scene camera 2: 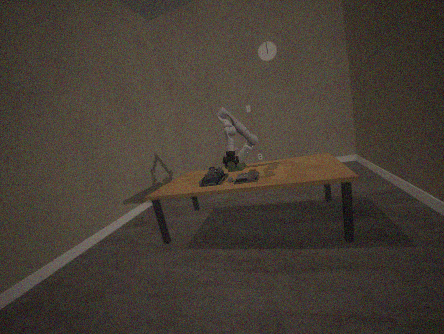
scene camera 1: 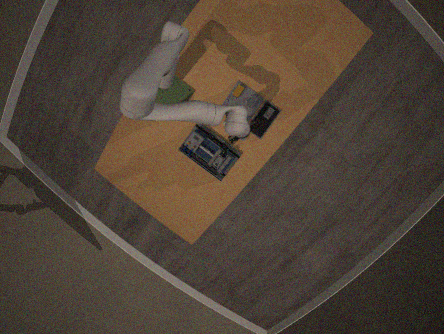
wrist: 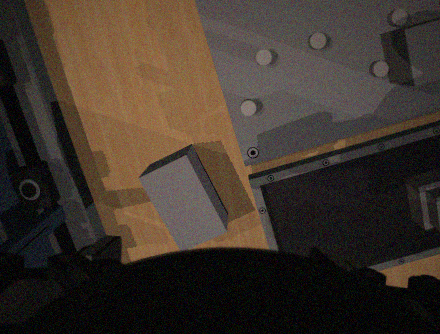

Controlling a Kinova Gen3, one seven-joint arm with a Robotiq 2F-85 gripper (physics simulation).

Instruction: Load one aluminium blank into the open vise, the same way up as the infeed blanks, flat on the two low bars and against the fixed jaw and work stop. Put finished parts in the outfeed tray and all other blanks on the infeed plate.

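Where they show: gripper, fingertip midpoint: (scene camera 2: pixel 230 168); arm's base, origin of the base link: (scene camera 1: pixel 163 82).
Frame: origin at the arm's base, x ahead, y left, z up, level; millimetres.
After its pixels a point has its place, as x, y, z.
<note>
A plain grey aluminium blank (wrist: pixel 183 199) {489, 25, -41} lies on the bare wooden table, between the vise and the infeed plate. My gripper (scene camera 1: pixel 234 138) (scene camera 2: pixel 230 160) {495, 49, 37} (wrist: pixel 215 263) {495, 49, 37} is open and empty. It hangs just above the blank, whose near end runs under the dark gripper body. The blue vise (scene camera 1: pixel 210 152) {423, -136, 9} (scene camera 2: pixel 213 176) {525, -109, -5} shows as a dark edge at the left of the wrist view (wrist: pixel 66 185). The grey infeed plate (scene camera 1: pixel 250 101) {419, 196, -30} (wrist: pixel 305 86) carries round pins and a yellow block (scene camera 1: pixel 238 90) {336, 201, -31}. The black outfeed tray (scene camera 1: pixel 260 125) {541, 135, -68} (wrist: pixel 328 205) {525, 123, -68} holds a grey part (scene camera 1: pixel 268 113) {531, 209, -47}.
The arm's green base plate (scene camera 1: pixel 175 93) {91, -8, 6} sits behind the vise. The forearm reaches over the vise's far side. The table's near edge runs close beside the vise and tray.
</note>
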